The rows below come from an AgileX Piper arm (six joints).
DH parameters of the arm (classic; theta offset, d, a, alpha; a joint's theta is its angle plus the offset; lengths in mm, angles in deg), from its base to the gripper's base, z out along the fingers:
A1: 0 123 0 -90
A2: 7.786 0 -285 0
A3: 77.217 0 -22 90
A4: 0 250.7 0 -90
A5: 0 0 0 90
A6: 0 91 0 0
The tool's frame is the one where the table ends.
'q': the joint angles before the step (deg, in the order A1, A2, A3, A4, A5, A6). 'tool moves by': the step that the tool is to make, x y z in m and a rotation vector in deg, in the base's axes. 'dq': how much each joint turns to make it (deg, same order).
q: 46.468 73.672 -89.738 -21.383 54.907 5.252
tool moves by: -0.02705 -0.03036 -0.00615 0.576 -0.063 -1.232
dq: 0.001 -8.106 7.543 -0.920 0.569 1.397
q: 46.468 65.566 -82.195 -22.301 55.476 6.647
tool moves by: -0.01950 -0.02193 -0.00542 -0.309 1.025 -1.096
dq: -0.001 -5.427 4.152 -0.111 2.501 0.341
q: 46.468 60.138 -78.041 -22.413 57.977 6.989
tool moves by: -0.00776 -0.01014 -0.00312 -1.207 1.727 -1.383
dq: 0.000 -1.851 1.008 -0.286 3.235 0.246
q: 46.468 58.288 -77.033 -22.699 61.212 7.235
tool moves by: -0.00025 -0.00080 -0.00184 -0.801 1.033 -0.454
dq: 0.002 0.095 0.000 -0.001 1.296 -0.004
